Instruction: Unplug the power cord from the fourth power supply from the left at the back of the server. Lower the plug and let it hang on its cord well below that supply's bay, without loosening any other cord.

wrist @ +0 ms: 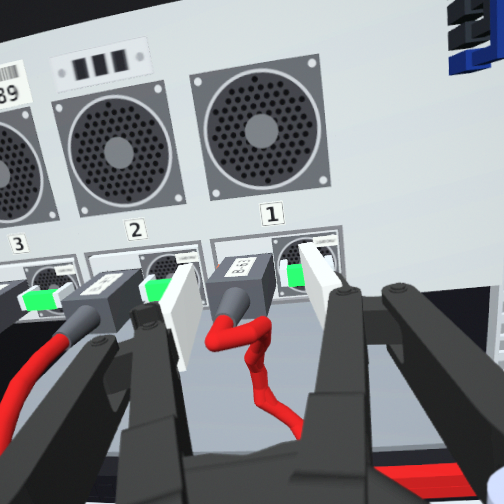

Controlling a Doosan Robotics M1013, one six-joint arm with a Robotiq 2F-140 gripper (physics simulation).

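Observation:
The grey server back panel fills the wrist view. Three supply bays show, labelled 3 [18, 244], 2 [135, 229] and 1 [272, 214] from left to right; bay 1 is the rightmost. A grey plug [241, 286] with a white label sits in bay 1, and its red cord [257, 360] hangs kinked below it. My gripper [247, 300] is open, its white pads on either side of that plug, apart from it. The plug in bay 2 [102, 299] lies just left of my left finger.
A green latch tab [296, 275] sits beside each plug. Round fan grilles [261, 131] run above the bays. The bay 2 red cord [30, 380] runs down at the left. A blue and black part [472, 37] juts out at the top right.

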